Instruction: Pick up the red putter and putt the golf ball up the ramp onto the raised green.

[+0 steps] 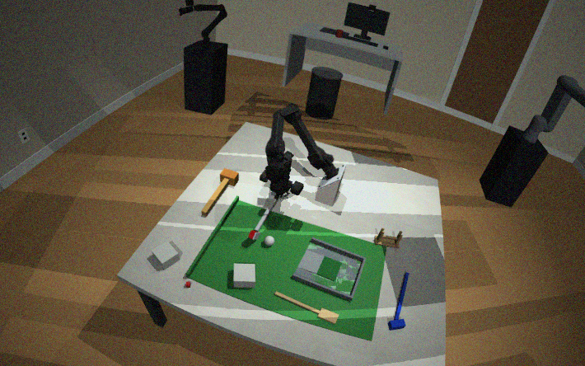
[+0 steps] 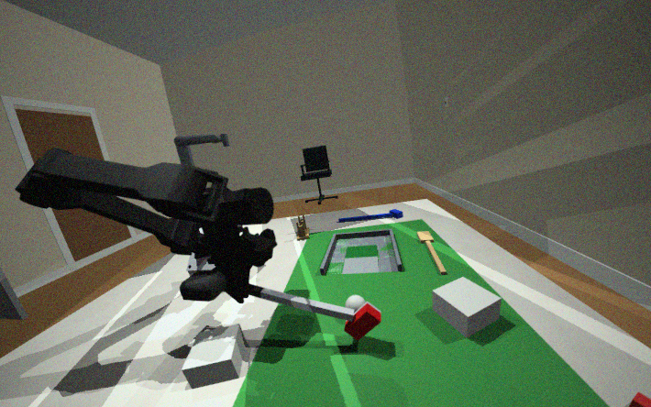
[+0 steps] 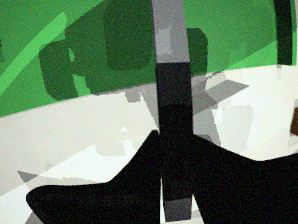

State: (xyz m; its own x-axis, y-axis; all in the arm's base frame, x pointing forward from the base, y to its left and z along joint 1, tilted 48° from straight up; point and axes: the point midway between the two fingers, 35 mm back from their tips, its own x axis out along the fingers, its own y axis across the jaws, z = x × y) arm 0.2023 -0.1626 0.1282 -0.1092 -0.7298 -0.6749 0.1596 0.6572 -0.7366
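Now: gripper tip 12 cm short of the red putter and 2 cm to the left of it. Also, from my gripper tip: green mat (27 cm ahead, 15 cm to the left, 8 cm below); then white golf ball (21 cm ahead, 2 cm to the left, 6 cm below); then wooden stand (2 cm ahead, 53 cm to the left, 5 cm below).
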